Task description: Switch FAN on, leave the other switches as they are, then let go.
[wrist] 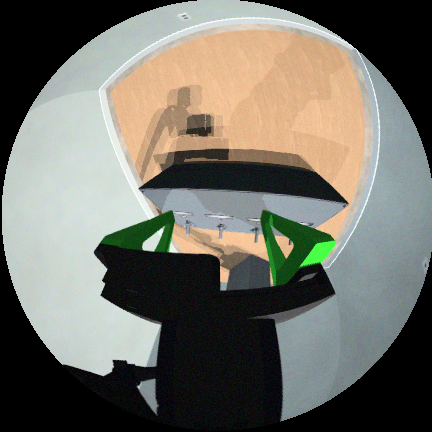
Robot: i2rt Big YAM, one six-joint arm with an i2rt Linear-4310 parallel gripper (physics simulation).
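Places are measured from the arm's base along level axes (x back, y right, z up), in millimetres.
Where they show: gripper, between the fingertips: (217, 214).
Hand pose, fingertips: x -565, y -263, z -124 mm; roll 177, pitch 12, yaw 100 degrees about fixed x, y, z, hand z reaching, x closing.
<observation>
Each offset is from my fingertips to the centre of the thing. "spot": to the spot under its first point. Level surfaces: height alone.
A switch panel @(dx +128, dy +50, dz -233 mm) (235, 198) with a pale grey face and a black side spans the middle of the wrist view. Several small metal toggle levers stick out of its face in a row; three of them are a left one @(spot: dx +252, dy -102, dz -183 mm) (188, 228), a middle one @(spot: dx +226, dy +15, dz -182 mm) (221, 232) and one farther right (256, 235). Another lever shows partly behind the right finger. White label plates lie beside the levers, but their words are too small to read, so I cannot tell which is FAN. My gripper (217, 214) is open with its green fingers wide apart and nothing between them, in front of the panel's face.
The panel stands over a wooden table top @(dz -299 mm) (240, 75) with a pale edge. Shadows of the arm and panel fall on the wood. A dark grey block-like shape (248, 274) shows behind the gripper body. Pale walls or floor surround the table.
</observation>
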